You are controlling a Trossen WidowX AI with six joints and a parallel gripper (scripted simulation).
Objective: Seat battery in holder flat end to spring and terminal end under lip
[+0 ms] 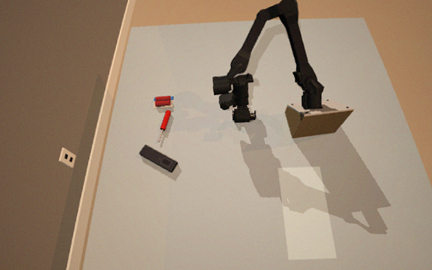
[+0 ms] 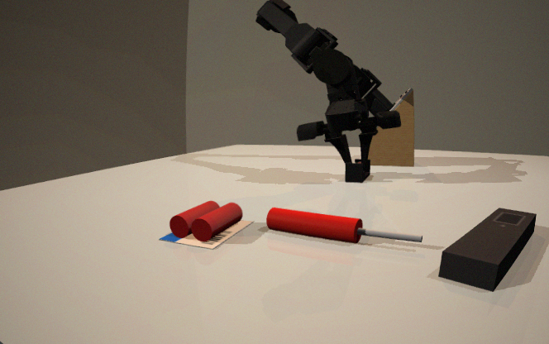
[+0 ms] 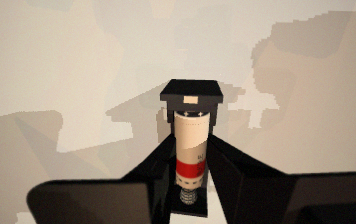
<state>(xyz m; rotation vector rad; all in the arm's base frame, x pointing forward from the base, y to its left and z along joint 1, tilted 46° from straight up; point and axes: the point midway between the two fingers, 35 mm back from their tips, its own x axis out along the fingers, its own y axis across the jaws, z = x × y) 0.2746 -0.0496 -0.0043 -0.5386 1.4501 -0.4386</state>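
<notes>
My gripper tip is now 10 mm below the battery. Also, from my gripper tip: red-handled tool 340 mm ahead, 60 mm to the left; then card 360 mm ahead, 80 mm to the right.
</notes>
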